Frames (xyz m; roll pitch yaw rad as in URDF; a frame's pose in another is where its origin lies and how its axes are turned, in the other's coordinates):
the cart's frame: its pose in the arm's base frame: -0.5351 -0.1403 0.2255 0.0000 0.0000 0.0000
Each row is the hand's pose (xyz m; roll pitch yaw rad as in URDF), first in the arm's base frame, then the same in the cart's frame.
Working: the arm's base frame: its pose in the cart's frame: 0.5351 0.1403 -0.2255 0.0000 0.0000 0.0000

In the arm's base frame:
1: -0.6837 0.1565 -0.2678 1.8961 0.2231 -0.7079
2: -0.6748 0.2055 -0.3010 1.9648 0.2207 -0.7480
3: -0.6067 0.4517 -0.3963 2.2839 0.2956 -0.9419
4: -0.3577 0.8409 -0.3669 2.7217 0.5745 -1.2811
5: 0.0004 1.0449 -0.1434 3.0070 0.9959 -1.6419
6: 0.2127 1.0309 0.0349 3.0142 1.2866 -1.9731
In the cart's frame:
1: -0.1486 0.2968 -0.4933 1.8961 0.2231 -0.7079
2: -0.1397 0.3458 -0.5265 1.9648 0.2207 -0.7480
3: -0.0716 0.5920 -0.6218 2.2839 0.2956 -0.9419
4: 0.1774 0.9812 -0.5924 2.7217 0.5745 -1.2811
5: 0.5355 1.1852 -0.3689 3.0070 0.9959 -1.6419
6: 0.7478 1.1712 -0.1906 3.0142 1.2866 -1.9731

